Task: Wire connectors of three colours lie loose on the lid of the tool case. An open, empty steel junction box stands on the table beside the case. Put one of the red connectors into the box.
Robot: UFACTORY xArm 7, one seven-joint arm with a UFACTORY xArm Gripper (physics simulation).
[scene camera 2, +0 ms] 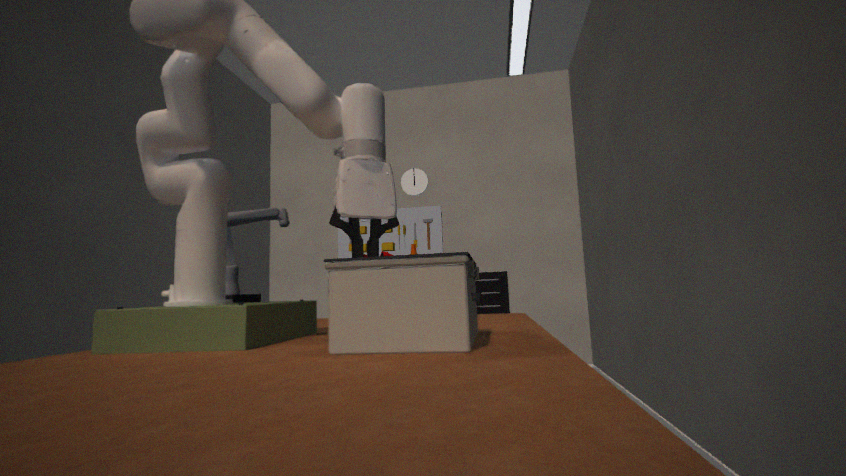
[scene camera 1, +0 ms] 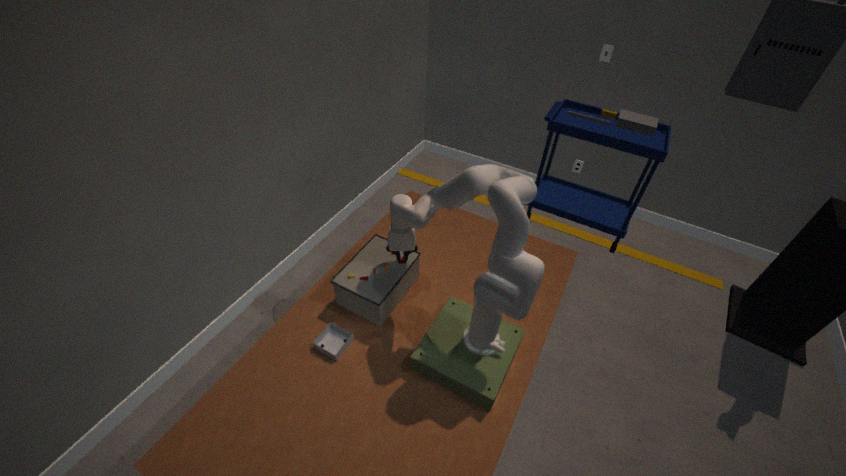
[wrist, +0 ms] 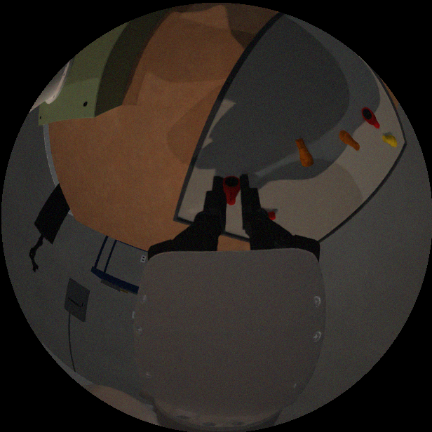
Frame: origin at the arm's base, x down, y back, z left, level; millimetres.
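Where they show: gripper, fingertip midpoint: (scene camera 1: 402,261); arm's base at its link origin: (scene camera 2: 199,305) (scene camera 1: 481,339).
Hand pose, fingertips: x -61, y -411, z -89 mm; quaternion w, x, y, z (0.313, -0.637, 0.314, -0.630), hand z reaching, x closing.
Things, the pixels of their top centre, and the offset from my fingertips. Level surfaces: height alone.
- tool case at its top centre: (scene camera 2: 415,262) (scene camera 1: 376,265) dz +83, dx -3, dy -63 mm
- second red connector at its top centre: (scene camera 2: 389,251) dz -14, dx -15, dy -48 mm
- third red connector at its top centre: (scene camera 1: 363,276) dz +159, dx -15, dy -58 mm
- yellow connector at its top centre: (scene camera 1: 351,274) dz +180, dx -14, dy -101 mm
- open steel junction box at its top centre: (scene camera 1: 332,338) dz +374, dx +103, dy -28 mm
- orange-brown table top at its surface level: dx +141 mm
My gripper (scene camera 1: 402,261) (scene camera 2: 365,255) (wrist: 232,187) points down at the lid of the tool case (scene camera 1: 357,304) (scene camera 2: 399,307) (wrist: 320,200), its fingertips at lid height. It is shut on a red connector (wrist: 231,189), wide end between the tips. A second red connector (scene camera 2: 387,253) (wrist: 271,215) lies beside the right finger, mostly hidden in the wrist view. A third red connector (scene camera 1: 363,278) (wrist: 370,117), two orange connectors (scene camera 1: 374,271) (wrist: 304,154) and a yellow connector (scene camera 1: 351,276) (wrist: 390,140) lie farther along the lid. The open steel junction box (scene camera 1: 324,352) stands beside the case.
The green base (scene camera 1: 443,337) (scene camera 2: 171,331) (wrist: 80,107) carries the arm beside the case. The case stands on the orange-brown table top (scene camera 1: 254,408) (scene camera 2: 331,414) (wrist: 125,175). A blue cart (scene camera 1: 615,139) stands at the back wall. A dark cabinet (scene camera 1: 792,284) stands at the right.
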